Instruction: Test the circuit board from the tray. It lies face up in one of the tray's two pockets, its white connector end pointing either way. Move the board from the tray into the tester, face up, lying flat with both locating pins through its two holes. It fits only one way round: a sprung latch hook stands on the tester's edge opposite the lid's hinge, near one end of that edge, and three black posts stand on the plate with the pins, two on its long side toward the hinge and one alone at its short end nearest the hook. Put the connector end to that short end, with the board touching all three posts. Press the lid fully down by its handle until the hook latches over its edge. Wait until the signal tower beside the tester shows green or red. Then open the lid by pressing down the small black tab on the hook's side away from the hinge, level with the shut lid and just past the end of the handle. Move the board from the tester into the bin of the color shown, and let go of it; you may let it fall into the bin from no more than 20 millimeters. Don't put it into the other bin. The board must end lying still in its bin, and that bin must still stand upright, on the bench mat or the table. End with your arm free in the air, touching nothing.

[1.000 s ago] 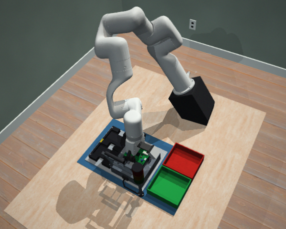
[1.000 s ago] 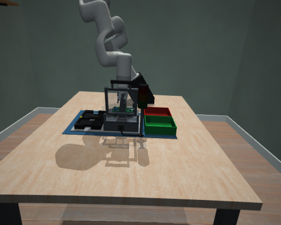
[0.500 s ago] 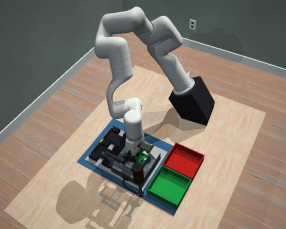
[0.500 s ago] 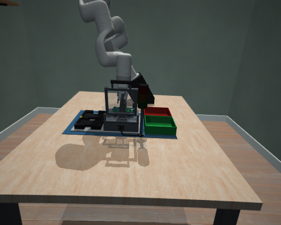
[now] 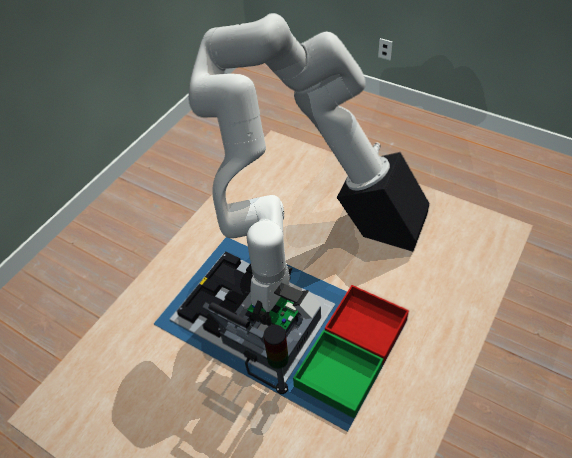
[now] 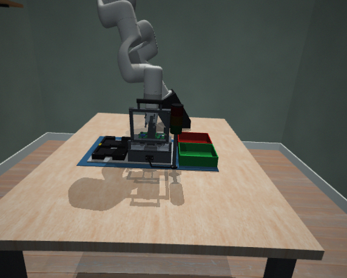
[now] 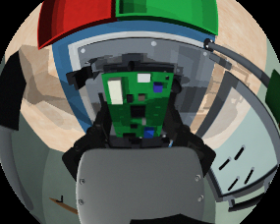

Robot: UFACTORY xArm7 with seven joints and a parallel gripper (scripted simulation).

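My gripper is now right at the green circuit board. Also, from my hand: clear lid (12 cm ahead, 2 cm to the right, 9 cm above); then tester plate (1 cm ahead, 2 cm below); then green bin (7 cm ahead, 19 cm to the left, 8 cm below).
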